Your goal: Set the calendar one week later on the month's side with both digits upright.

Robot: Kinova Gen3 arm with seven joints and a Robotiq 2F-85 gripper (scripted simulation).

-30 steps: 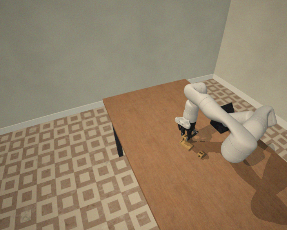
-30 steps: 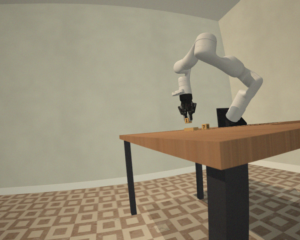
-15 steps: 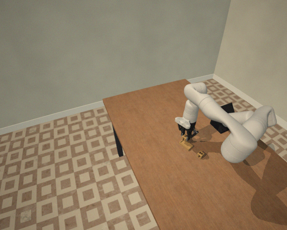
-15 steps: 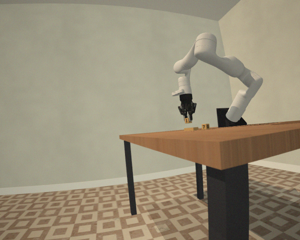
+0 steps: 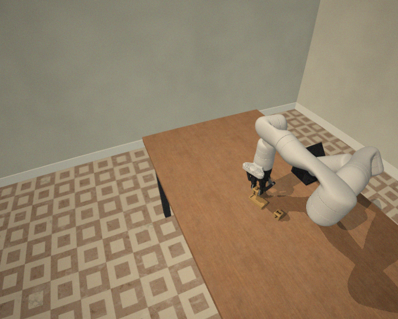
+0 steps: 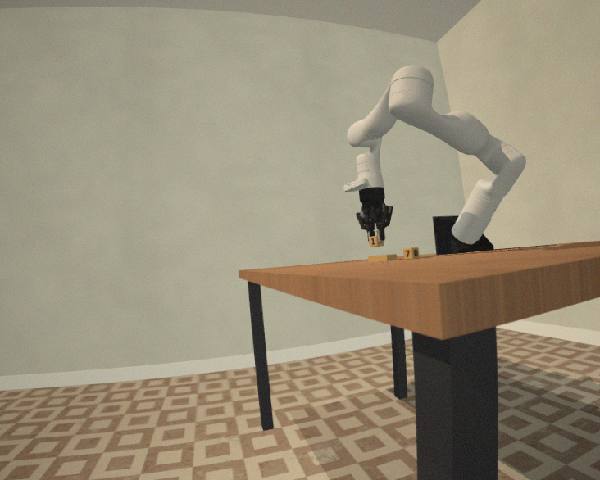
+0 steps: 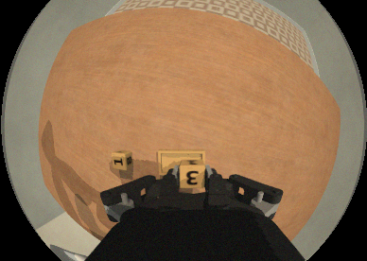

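The tray lies 10 mm behind my hand, 20 mm to the left of it and 60 mm below it.
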